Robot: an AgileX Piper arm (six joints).
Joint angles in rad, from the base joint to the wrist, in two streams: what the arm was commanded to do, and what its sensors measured. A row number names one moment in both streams.
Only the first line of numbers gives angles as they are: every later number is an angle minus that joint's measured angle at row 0.
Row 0, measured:
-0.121, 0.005, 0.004, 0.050, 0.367, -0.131
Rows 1 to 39, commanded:
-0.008, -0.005, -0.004, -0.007, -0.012, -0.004
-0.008, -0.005, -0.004, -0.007, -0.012, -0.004
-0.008, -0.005, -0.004, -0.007, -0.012, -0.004
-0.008, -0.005, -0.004, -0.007, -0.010, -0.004
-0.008, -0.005, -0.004, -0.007, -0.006, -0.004
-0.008, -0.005, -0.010, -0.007, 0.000, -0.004
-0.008, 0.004, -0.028, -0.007, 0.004, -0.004
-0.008, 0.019, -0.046, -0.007, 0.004, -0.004
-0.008, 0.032, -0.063, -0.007, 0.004, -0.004
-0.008, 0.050, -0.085, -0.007, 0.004, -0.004
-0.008, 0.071, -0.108, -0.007, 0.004, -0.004
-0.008, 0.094, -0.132, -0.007, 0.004, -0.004
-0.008, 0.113, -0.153, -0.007, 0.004, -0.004
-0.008, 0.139, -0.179, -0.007, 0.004, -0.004
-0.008, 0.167, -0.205, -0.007, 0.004, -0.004
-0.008, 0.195, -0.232, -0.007, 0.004, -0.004
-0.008, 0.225, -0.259, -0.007, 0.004, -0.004
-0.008, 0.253, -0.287, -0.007, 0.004, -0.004
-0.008, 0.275, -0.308, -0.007, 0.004, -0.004
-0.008, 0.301, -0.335, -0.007, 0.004, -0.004
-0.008, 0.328, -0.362, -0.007, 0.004, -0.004
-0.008, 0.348, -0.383, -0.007, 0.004, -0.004
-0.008, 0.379, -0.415, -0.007, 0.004, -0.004
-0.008, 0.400, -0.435, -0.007, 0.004, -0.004
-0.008, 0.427, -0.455, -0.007, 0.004, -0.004
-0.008, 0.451, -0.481, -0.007, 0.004, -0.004
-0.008, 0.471, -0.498, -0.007, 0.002, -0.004
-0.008, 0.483, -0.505, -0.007, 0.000, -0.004
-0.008, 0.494, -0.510, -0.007, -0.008, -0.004
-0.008, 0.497, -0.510, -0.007, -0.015, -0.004
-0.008, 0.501, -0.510, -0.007, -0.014, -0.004
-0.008, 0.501, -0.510, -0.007, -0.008, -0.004
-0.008, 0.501, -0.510, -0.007, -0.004, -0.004
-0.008, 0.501, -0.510, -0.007, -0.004, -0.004
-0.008, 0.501, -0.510, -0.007, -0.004, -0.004
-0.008, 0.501, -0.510, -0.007, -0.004, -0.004
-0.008, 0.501, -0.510, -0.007, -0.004, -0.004
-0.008, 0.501, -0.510, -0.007, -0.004, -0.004
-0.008, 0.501, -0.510, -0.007, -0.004, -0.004
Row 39, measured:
0.000, 0.496, -0.502, 0.000, -0.001, 0.000
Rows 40 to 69, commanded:
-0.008, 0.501, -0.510, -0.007, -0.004, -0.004
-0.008, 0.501, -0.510, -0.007, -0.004, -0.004
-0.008, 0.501, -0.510, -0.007, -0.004, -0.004
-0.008, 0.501, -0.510, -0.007, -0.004, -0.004
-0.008, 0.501, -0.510, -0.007, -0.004, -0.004
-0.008, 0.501, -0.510, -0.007, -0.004, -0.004
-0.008, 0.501, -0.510, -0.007, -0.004, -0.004
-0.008, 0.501, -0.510, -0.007, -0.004, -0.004
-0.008, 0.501, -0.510, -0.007, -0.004, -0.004
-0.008, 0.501, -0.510, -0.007, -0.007, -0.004
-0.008, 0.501, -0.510, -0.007, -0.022, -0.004
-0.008, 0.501, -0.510, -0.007, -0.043, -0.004
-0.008, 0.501, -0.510, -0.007, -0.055, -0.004
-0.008, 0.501, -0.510, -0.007, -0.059, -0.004
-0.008, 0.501, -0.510, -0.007, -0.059, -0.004
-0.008, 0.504, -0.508, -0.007, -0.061, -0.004
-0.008, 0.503, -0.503, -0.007, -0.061, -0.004
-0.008, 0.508, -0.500, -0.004, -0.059, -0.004
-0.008, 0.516, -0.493, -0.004, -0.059, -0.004
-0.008, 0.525, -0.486, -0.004, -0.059, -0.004
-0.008, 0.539, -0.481, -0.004, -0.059, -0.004
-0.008, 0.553, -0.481, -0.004, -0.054, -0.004
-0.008, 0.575, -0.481, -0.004, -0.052, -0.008
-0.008, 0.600, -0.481, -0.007, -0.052, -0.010
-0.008, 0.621, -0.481, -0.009, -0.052, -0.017
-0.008, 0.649, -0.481, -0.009, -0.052, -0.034
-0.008, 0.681, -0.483, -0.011, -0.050, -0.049
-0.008, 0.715, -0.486, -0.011, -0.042, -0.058
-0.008, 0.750, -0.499, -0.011, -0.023, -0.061
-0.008, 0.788, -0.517, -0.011, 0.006, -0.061
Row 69, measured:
0.000, 0.668, -0.487, 0.000, -0.044, -0.031
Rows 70 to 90, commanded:
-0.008, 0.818, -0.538, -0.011, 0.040, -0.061
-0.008, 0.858, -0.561, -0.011, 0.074, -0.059
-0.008, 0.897, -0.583, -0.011, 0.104, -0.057
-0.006, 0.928, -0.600, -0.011, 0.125, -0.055
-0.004, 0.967, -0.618, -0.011, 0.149, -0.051
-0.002, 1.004, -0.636, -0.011, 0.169, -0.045
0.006, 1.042, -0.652, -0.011, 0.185, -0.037
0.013, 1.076, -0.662, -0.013, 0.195, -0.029
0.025, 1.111, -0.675, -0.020, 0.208, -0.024
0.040, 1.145, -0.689, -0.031, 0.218, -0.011
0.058, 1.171, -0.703, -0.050, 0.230, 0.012
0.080, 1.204, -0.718, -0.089, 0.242, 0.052
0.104, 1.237, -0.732, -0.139, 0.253, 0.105
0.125, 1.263, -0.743, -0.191, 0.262, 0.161
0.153, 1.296, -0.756, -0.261, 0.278, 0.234
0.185, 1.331, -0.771, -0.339, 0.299, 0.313
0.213, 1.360, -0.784, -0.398, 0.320, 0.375
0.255, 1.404, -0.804, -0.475, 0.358, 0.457
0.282, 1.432, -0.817, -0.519, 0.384, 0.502
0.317, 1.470, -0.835, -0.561, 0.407, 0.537
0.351, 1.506, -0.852, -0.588, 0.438, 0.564
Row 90, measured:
0.237, 1.383, -0.790, -0.409, 0.342, 0.380
